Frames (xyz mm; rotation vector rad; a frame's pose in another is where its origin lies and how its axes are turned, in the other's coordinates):
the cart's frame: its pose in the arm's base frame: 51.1 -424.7 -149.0 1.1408 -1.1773 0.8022
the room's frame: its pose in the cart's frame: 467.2 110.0 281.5 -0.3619 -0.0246 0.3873
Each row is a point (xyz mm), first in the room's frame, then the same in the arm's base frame.
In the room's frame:
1: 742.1 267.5 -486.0
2: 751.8 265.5 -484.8
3: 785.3 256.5 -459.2
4: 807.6 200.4 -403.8
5: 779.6 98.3 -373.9
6: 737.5 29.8 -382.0
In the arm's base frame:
1: -24.1 -102.0 1033.8
2: -24.4 -103.4 1043.7
3: -36.5 -126.9 1077.8
4: -28.0 -203.1 1106.7
5: 38.1 -289.9 1092.2
6: 101.9 -327.3 1059.8

